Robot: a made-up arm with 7 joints.
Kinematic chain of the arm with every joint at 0, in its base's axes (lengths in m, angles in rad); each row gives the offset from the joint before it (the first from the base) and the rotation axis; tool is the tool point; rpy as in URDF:
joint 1: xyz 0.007 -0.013 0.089 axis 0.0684 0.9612 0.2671
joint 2: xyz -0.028 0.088 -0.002 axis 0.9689 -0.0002 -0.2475
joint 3: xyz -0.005 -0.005 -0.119 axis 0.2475 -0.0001 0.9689
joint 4: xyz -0.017 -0.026 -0.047 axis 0.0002 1 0
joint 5: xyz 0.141 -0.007 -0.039 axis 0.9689 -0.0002 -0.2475
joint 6: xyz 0.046 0.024 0.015 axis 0.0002 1 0
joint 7: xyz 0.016 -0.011 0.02 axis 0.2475 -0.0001 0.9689
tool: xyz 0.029 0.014 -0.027 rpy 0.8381 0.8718 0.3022
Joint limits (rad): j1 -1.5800..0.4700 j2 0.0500..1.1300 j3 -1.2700..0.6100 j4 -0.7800..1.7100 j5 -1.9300..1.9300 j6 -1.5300..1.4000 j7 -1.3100..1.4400
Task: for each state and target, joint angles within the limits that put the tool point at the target. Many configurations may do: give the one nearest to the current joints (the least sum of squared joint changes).
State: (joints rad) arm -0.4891 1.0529 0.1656 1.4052 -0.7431 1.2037 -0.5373
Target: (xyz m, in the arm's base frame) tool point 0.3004 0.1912 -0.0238
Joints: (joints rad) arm -0.7291 0.8188 0.0893 0.4220 -0.8094 1.4000 -0.7283
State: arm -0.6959 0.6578 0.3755 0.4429 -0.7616 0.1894 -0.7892
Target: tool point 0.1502 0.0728 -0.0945
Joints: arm 0.1199 0.5456 -0.1673 -0.2465 -0.7008 0.1777 -1.0184
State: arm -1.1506 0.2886 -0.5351 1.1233 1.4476 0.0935 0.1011
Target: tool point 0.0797 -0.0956 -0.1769
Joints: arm -0.4386 0.2876 -1.1484 0.3647 1.4441 0.0068 0.3348
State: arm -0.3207 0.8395 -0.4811 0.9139 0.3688 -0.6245 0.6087
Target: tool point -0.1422 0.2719 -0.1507
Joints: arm 0.4700 1.1300 -0.9984 0.9180 0.4918 -0.7696 0.7512
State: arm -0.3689 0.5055 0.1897 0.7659 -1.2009 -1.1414 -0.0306
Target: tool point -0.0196 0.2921 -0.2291
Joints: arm -0.0346 0.5127 0.2289 1.2324 -1.3786 -0.8228 -0.0126
